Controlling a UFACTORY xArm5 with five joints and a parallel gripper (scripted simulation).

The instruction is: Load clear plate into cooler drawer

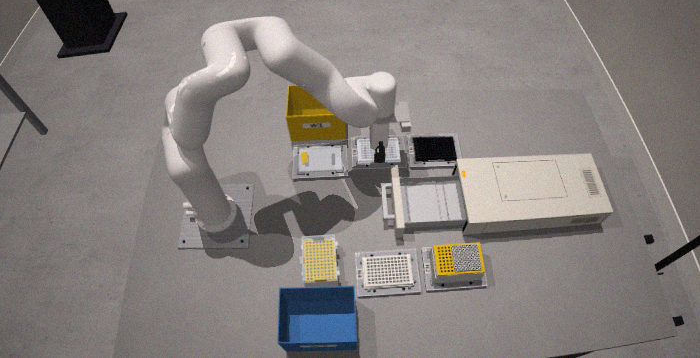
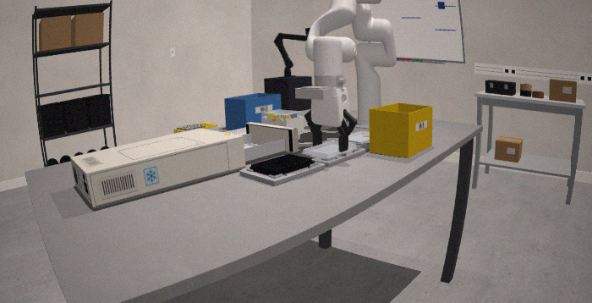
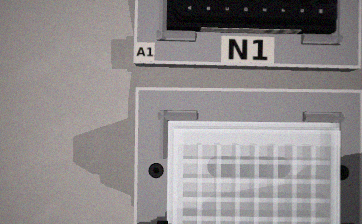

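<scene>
My gripper is now 3 cm above the grey nest. The rest, counted from my hand: clear plate (1 cm below); black plate (17 cm ahead, 1 cm below); flat lid (18 cm behind, 2 cm to the right, 2 cm below).
</scene>
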